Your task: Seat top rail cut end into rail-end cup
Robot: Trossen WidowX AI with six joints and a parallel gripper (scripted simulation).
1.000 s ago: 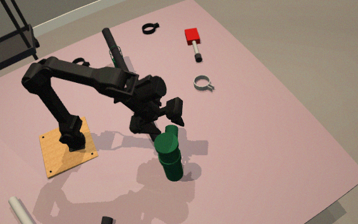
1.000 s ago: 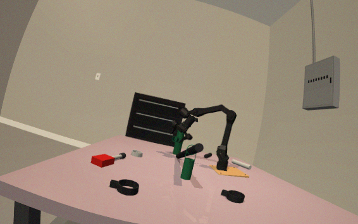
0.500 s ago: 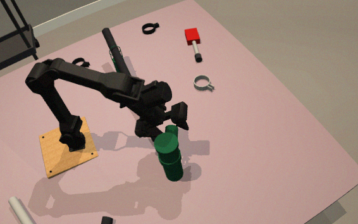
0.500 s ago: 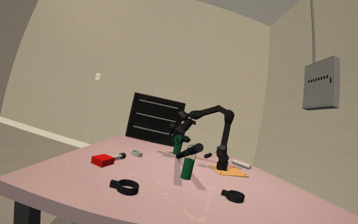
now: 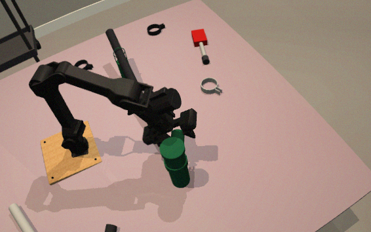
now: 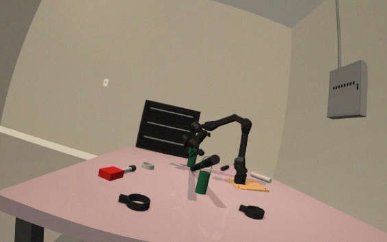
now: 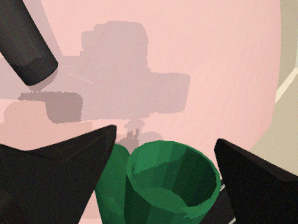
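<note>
Now: gripper tip 3 cm below the green rail-end cup, 3 cm past it and 2 cm to the left of it. Also, from my gripper tip: white tube (60 cm behind, 12 cm to the right, 8 cm below); then loop cap (46 cm to the left, 15 cm behind, 1 cm above); then small dark piece (32 cm behind, 26 cm to the right, 8 cm below).
</note>
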